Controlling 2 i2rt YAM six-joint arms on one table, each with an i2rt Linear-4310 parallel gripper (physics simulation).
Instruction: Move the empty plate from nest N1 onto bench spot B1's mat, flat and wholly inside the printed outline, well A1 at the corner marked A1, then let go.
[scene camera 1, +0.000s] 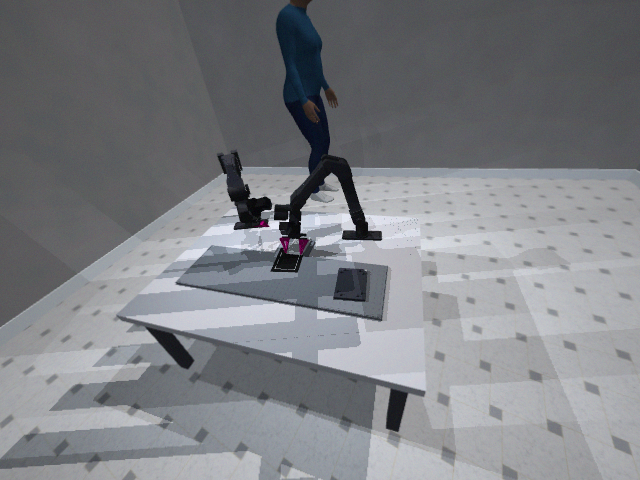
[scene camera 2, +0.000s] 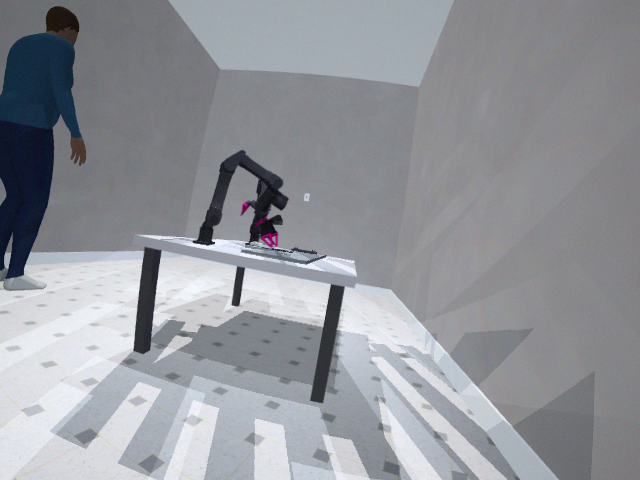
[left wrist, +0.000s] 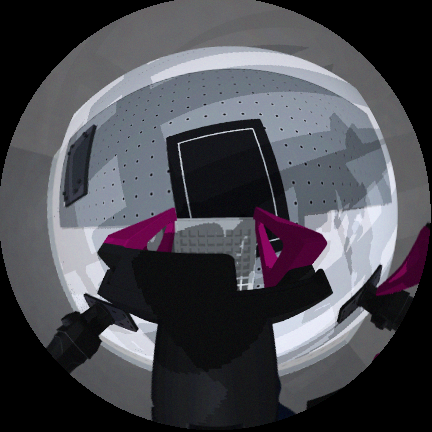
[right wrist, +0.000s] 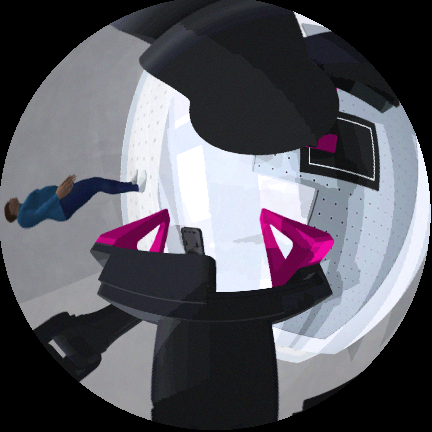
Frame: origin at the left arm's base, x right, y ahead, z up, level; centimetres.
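Where they show: left gripper, fingertip midpoint: (scene camera 1: 293, 253) (scene camera 2: 274, 246) (left wrist: 214, 212) (right wrist: 332, 126); right gripper, fingertip midpoint: (scene camera 1: 269, 218) (scene camera 2: 248, 221) (right wrist: 214, 213); left arm's base, link origin: (scene camera 1: 361, 235) (left wrist: 106, 310); right arm's base, link origin: (scene camera 1: 251, 225) (scene camera 2: 204, 243) (left wrist: 362, 292).
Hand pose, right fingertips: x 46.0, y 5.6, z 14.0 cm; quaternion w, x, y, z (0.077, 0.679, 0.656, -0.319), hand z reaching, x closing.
Observation:
Things, the pixels of their centre, and the offset from my right fingertips. Level surfaces: height alone.
- empty well plate, body centre: (left wrist: 215, 275) (scene camera 1: 299, 245) (scene camera 2: 263, 244) dx -15.6, dy +7.0, dz -11.5 cm
- black mat, surface height: dz -12.6 cm
- empty dark nest, body centre: (left wrist: 73, 165) (scene camera 1: 351, 282) dx -43.5, dy +29.7, dz -11.7 cm
- grey perforated board, surface height: dz -12.7 cm
My left gripper (scene camera 1: 293, 245) (scene camera 2: 269, 239) (left wrist: 214, 212) is shut on the empty well plate (left wrist: 209, 238), a pale grey grid of small wells held by its long sides. It holds the plate just over the near end of the black mat (scene camera 1: 287, 262) (left wrist: 225, 169) (right wrist: 350, 151), which has a white printed outline; most of the mat lies bare beyond the plate. The empty dark nest (scene camera 1: 351, 284) (left wrist: 78, 165) lies on the perforated board away from the mat. My right gripper (scene camera 1: 262, 223) (scene camera 2: 246, 207) (right wrist: 214, 213) is open and empty, pulled back near its base.
The grey perforated board (scene camera 1: 232, 273) (left wrist: 322, 120) covers the middle of the white table (scene camera 1: 361, 356) (scene camera 2: 289, 269). A person in blue (scene camera 1: 305, 77) (scene camera 2: 30, 103) (right wrist: 52, 201) walks on the floor behind the table.

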